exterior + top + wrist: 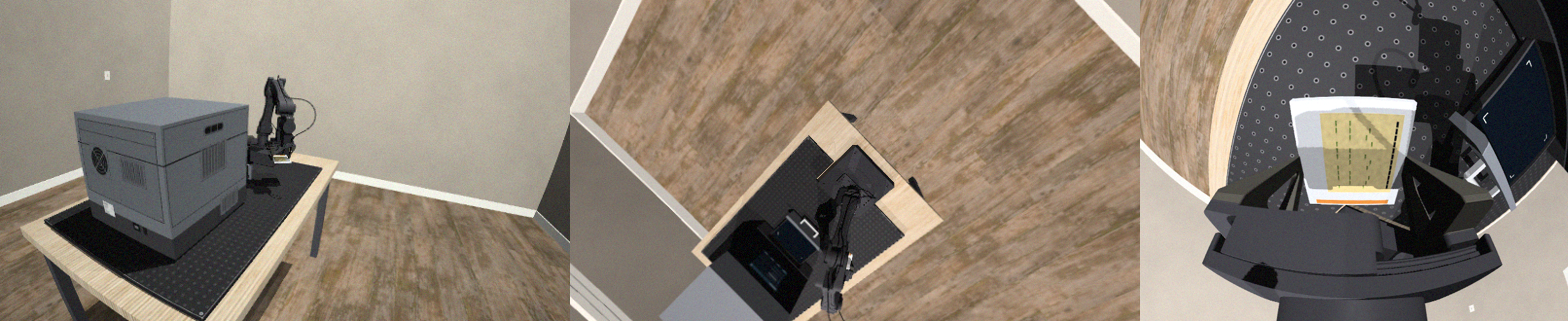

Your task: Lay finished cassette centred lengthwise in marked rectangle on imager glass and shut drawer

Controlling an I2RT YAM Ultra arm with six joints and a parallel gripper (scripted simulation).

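Now: the imager drawer 25 cm to the right of my hand, 20 cm ahead of it and 8 cm below it. The rest, counted from my hand: finished cassette (right at my hand).
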